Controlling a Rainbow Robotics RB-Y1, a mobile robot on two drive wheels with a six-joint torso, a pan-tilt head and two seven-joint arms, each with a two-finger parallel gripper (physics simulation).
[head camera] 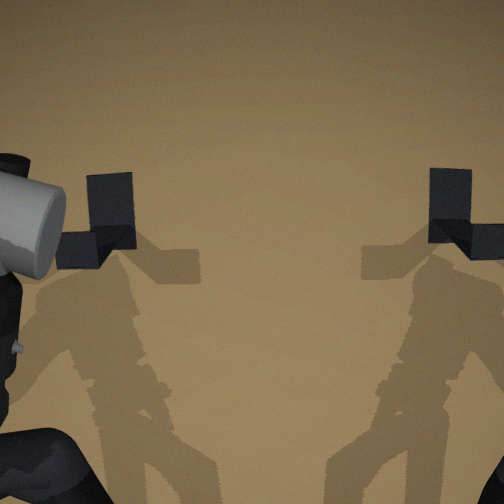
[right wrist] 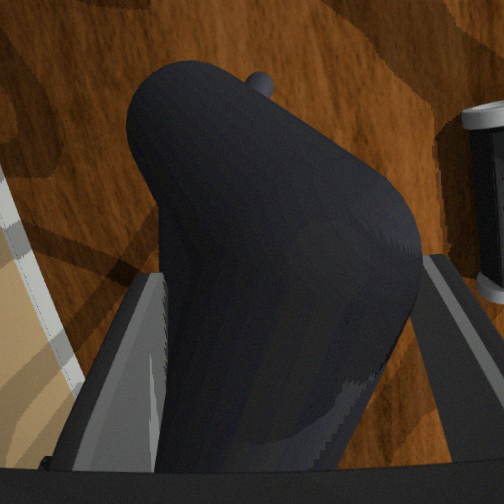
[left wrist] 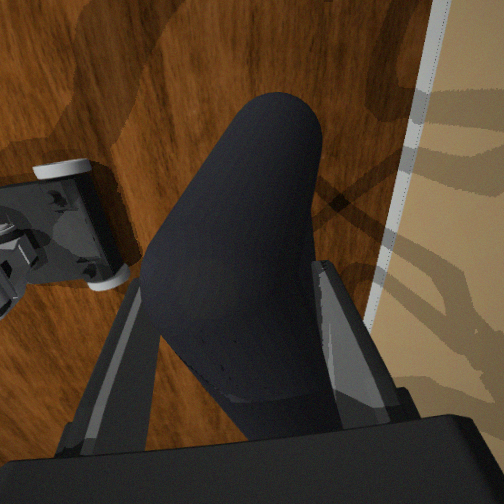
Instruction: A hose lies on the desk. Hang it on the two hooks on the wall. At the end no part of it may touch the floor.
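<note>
Two dark L-shaped hooks stick out of the tan wall in the head view, the left hook (head camera: 102, 222) and the right hook (head camera: 460, 215), both bare. My left arm (head camera: 25, 225) stands at the left edge, close to the left hook. In the left wrist view my left gripper (left wrist: 230, 305) is shut on the dark hose (left wrist: 240, 260), high above the wooden floor. In the right wrist view my right gripper (right wrist: 295, 310) is shut on the hose (right wrist: 275, 260) as well. A dark piece (head camera: 45, 467) at the bottom left of the head view may be the hose. The hose's middle is hidden.
The wall's white baseboard (left wrist: 407, 160) runs close below both grippers and also shows in the right wrist view (right wrist: 30, 280). My wheeled base (left wrist: 65, 230) stands on the wooden floor, and one wheel shows in the right wrist view (right wrist: 490, 200). Arm shadows fall on the wall under both hooks.
</note>
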